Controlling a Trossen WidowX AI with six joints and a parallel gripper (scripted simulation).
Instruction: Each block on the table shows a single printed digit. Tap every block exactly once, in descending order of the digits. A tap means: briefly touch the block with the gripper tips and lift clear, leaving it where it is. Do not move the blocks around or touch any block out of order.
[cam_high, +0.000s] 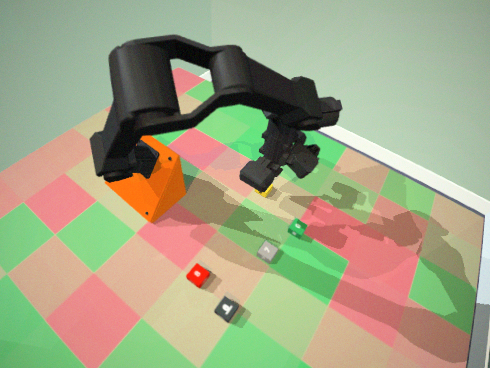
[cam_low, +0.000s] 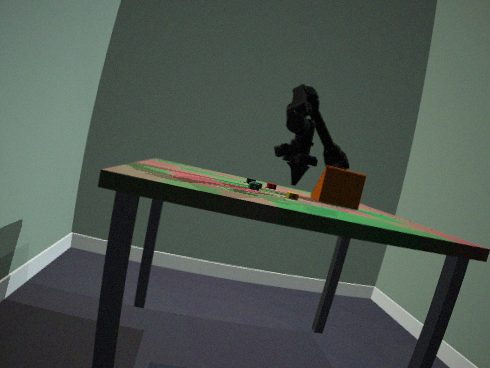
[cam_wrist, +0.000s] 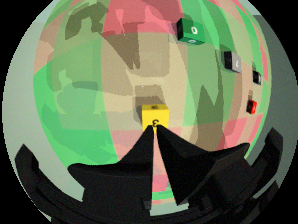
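The yellow block lies 10 mm behind my gripper tip, 10 mm to the right of it and 30 mm below it. Also, from my gripper tip: grey block (100 mm ahead, 140 mm to the right, 30 mm below); green block (120 mm ahead, 50 mm to the right, 30 mm below); red block (20 mm ahead, 270 mm to the right, 30 mm below).
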